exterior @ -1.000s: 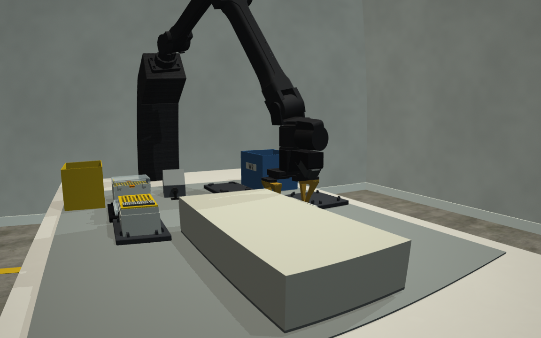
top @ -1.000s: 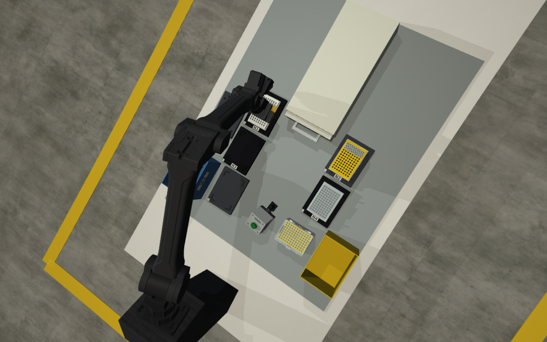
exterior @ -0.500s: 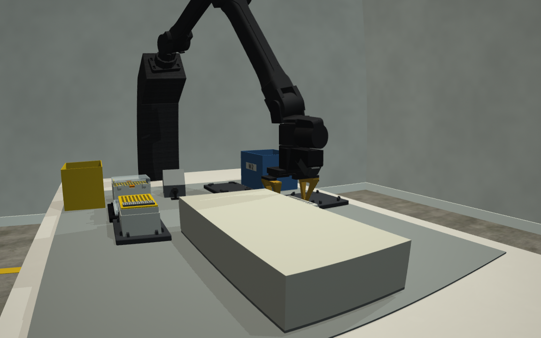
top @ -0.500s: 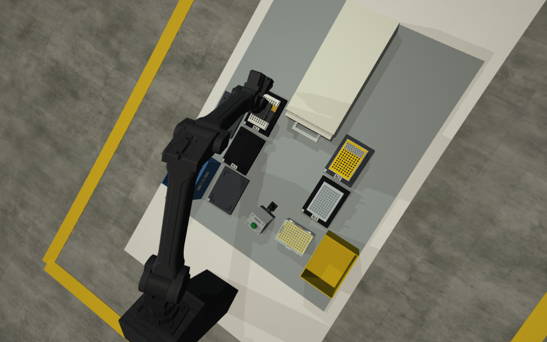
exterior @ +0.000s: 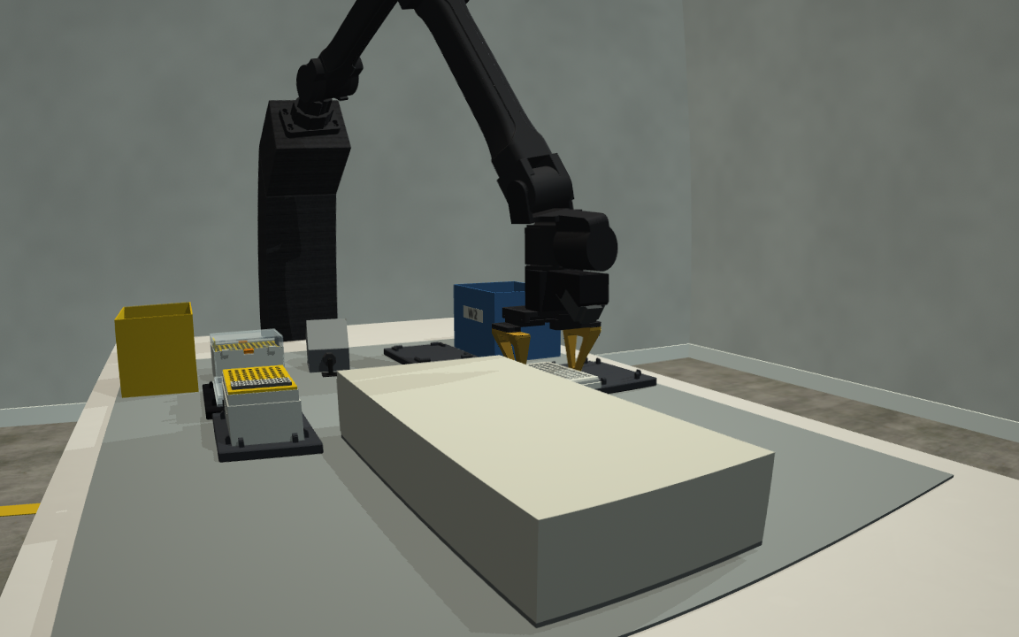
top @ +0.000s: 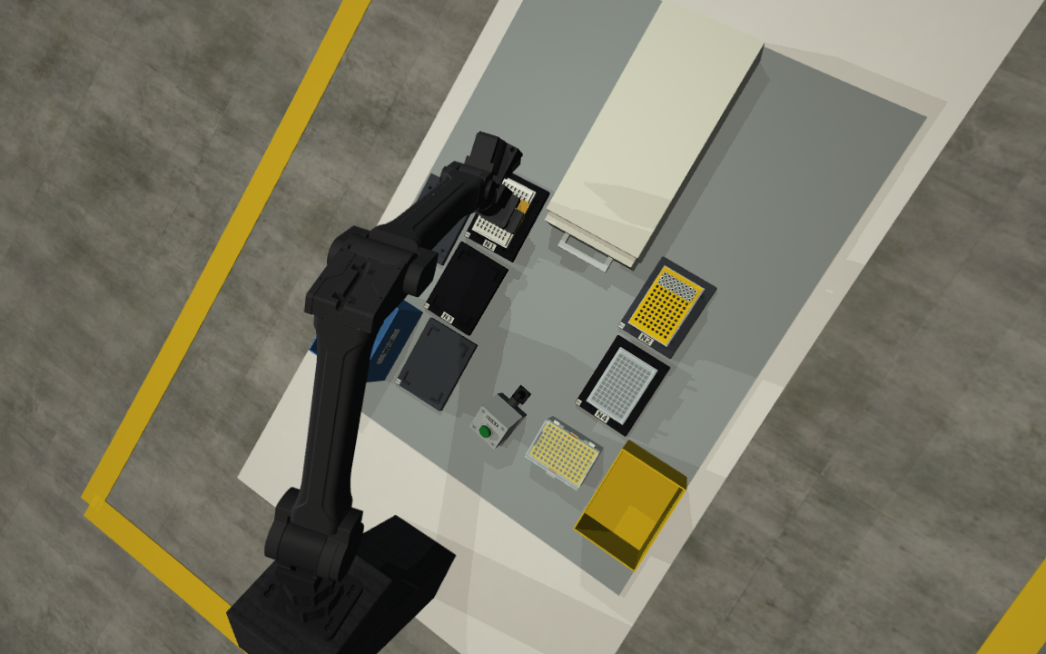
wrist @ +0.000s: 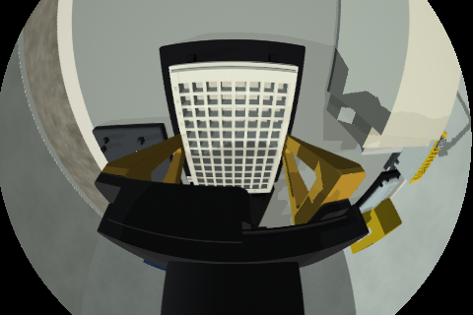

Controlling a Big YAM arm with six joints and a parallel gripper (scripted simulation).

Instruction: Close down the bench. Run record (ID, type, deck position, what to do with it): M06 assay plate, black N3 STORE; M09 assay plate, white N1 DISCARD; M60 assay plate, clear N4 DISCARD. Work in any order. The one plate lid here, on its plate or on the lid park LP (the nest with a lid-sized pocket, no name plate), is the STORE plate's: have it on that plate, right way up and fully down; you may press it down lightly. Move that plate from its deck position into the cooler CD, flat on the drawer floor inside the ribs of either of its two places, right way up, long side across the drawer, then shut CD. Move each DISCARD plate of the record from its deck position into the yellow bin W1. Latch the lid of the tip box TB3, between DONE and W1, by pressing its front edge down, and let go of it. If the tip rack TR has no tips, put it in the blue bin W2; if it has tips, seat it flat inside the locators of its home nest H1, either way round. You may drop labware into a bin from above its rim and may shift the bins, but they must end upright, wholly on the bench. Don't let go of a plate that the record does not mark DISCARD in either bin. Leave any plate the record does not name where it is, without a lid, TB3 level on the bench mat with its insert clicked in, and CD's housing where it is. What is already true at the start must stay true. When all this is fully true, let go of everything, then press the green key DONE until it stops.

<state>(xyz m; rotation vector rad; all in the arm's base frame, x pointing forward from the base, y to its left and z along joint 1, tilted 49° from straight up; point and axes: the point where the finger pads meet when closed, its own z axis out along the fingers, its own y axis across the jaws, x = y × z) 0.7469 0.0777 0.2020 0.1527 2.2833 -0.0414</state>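
Right now my hand is 30 mm above the nest N1. Round my hand: nest N3: 180 mm behind, 40 mm to the left, 30 mm below; then home nest H1: 150 mm to the left, 50 mm behind, 30 mm below; then white plate: right at my hand.
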